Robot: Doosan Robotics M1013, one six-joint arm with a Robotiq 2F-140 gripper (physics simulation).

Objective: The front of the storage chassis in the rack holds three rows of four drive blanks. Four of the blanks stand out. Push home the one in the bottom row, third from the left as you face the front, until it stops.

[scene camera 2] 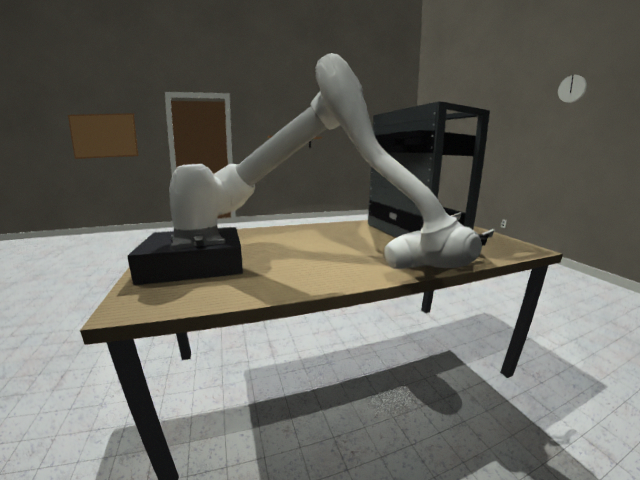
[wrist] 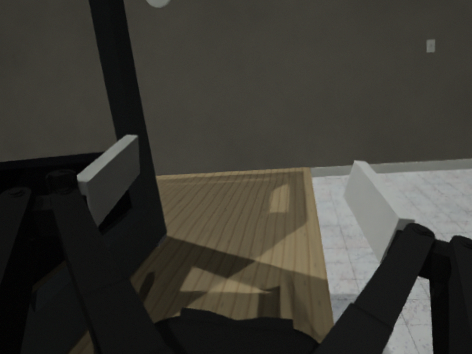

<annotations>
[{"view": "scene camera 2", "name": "dark rack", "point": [416,135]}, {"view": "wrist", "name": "gripper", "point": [244,166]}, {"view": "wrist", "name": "dark rack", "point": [135,225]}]
</annotations>
